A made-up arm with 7 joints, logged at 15 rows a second.
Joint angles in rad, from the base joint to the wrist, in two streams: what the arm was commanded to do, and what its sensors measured. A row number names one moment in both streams.
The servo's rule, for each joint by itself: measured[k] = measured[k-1] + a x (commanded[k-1-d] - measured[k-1]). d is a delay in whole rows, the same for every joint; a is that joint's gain. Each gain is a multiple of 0.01, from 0.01 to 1. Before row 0 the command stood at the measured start. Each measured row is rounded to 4 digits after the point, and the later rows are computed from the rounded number. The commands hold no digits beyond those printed.
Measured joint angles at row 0: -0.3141, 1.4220, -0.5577, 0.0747, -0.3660, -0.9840, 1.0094
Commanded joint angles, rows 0 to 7: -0.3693, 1.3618, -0.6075, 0.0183, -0.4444, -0.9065, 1.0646; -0.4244, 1.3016, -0.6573, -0.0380, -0.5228, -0.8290, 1.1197; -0.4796, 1.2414, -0.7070, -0.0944, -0.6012, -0.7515, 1.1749; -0.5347, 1.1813, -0.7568, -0.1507, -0.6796, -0.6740, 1.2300; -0.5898, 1.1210, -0.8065, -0.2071, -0.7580, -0.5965, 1.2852; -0.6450, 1.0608, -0.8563, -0.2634, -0.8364, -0.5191, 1.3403; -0.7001, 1.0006, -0.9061, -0.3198, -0.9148, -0.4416, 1.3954; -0.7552, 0.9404, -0.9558, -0.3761, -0.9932, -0.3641, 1.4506
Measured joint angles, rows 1 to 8: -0.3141, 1.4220, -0.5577, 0.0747, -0.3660, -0.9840, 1.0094; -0.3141, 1.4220, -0.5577, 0.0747, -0.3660, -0.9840, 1.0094; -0.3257, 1.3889, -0.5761, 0.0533, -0.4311, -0.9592, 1.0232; -0.3464, 1.3409, -0.6061, 0.0186, -0.5072, -0.9175, 1.0473; -0.3744, 1.2862, -0.6434, -0.0243, -0.5852, -0.8644, 1.0792; -0.4081, 1.2285, -0.6854, -0.0723, -0.6636, -0.8035, 1.1169; -0.4463, 1.1694, -0.7302, -0.1235, -0.7420, -0.7373, 1.1590; -0.4880, 1.1097, -0.7769, -0.1767, -0.8204, -0.6675, 1.2043
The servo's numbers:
d 2
a 0.21 0.55 0.37 0.38 0.83 0.32 0.25

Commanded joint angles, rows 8 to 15: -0.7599, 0.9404, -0.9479, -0.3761, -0.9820, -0.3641, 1.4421; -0.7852, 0.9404, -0.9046, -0.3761, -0.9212, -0.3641, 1.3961; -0.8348, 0.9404, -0.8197, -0.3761, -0.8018, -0.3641, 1.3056; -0.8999, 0.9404, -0.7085, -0.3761, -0.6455, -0.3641, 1.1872; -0.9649, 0.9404, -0.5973, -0.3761, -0.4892, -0.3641, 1.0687; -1.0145, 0.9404, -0.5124, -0.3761, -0.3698, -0.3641, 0.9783; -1.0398, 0.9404, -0.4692, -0.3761, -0.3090, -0.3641, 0.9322; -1.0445, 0.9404, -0.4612, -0.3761, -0.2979, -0.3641, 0.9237
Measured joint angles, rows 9 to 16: -0.5325, 1.0497, -0.8247, -0.2311, -0.8988, -0.5952, 1.2521; -0.5793, 0.9896, -0.8732, -0.2862, -0.9772, -0.5212, 1.3017; -0.6172, 0.9625, -0.9008, -0.3204, -0.9812, -0.4709, 1.3368; -0.6525, 0.9503, -0.9022, -0.3416, -0.9314, -0.4367, 1.3516; -0.6908, 0.9449, -0.8717, -0.3547, -0.8238, -0.4135, 1.3401; -0.7347, 0.9424, -0.8113, -0.3628, -0.6758, -0.3977, 1.3019; -0.7830, 0.9413, -0.7321, -0.3679, -0.5209, -0.3869, 1.2436; -0.8316, 0.9408, -0.6508, -0.3710, -0.3955, -0.3796, 1.1773
